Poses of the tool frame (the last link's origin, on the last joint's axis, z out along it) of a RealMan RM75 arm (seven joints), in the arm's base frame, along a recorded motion.
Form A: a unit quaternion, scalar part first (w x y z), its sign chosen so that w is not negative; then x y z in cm.
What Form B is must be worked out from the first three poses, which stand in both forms.
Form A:
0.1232, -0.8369, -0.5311, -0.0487, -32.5, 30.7, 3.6
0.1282, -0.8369, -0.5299, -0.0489, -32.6, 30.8, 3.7
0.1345, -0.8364, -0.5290, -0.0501, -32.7, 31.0, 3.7
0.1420, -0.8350, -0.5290, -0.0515, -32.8, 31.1, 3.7
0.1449, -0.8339, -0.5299, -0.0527, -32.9, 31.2, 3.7
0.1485, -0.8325, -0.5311, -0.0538, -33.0, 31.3, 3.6
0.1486, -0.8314, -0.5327, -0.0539, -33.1, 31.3, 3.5
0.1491, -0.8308, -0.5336, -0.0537, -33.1, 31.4, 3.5
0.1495, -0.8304, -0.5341, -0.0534, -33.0, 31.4, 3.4
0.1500, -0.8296, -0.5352, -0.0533, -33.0, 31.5, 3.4
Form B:
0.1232, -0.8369, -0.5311, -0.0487, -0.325, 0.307, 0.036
0.1282, -0.8369, -0.5299, -0.0489, -0.326, 0.308, 0.037
0.1345, -0.8364, -0.5290, -0.0501, -0.327, 0.310, 0.037
0.1420, -0.8350, -0.5290, -0.0515, -0.328, 0.311, 0.037
0.1449, -0.8339, -0.5299, -0.0527, -0.329, 0.312, 0.037
0.1485, -0.8325, -0.5311, -0.0538, -0.330, 0.313, 0.036
0.1486, -0.8314, -0.5327, -0.0539, -0.331, 0.313, 0.035
0.1491, -0.8308, -0.5336, -0.0537, -0.331, 0.314, 0.035
0.1495, -0.8304, -0.5341, -0.0534, -0.330, 0.314, 0.034
0.1500, -0.8296, -0.5352, -0.0533, -0.330, 0.315, 0.034

